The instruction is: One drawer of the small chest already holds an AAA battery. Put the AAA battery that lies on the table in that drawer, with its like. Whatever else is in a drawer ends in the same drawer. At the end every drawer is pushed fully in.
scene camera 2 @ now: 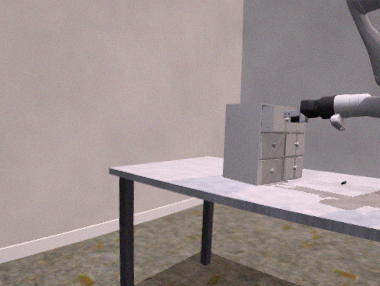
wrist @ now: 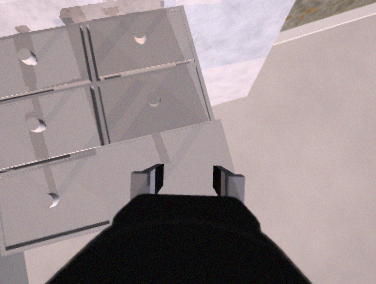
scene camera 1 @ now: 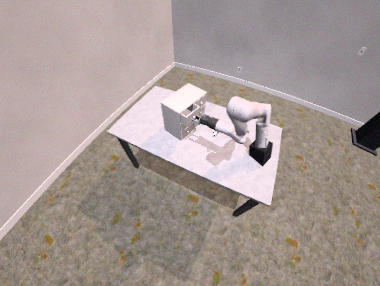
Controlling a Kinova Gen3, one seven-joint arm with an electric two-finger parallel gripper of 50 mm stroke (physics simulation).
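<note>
The small chest (scene camera 1: 184,96) (scene camera 2: 242,145) stands on the table with two columns of three drawers. Its top drawer (scene camera 1: 185,120) (scene camera 2: 269,119) (wrist: 192,147) in the column nearer scene camera 2 is pulled out; the other drawers look shut. The AAA battery (scene camera 2: 343,182) is a small dark thing lying on the table, away from the chest front. My gripper (scene camera 1: 196,120) (scene camera 2: 292,116) (wrist: 188,175) is open and empty, close to the front of the pulled-out drawer at the height of the top row. That drawer's knob does not show in the wrist view. The drawer's contents are hidden.
The table (scene camera 1: 142,117) (scene camera 2: 170,168) carries the chest and the arm's black base (scene camera 1: 261,152). The neighbouring top drawer's knob (wrist: 53,200) sticks out beside the gripper. Lower knobs (wrist: 154,101) (wrist: 37,125) also protrude. A wall stands behind the chest.
</note>
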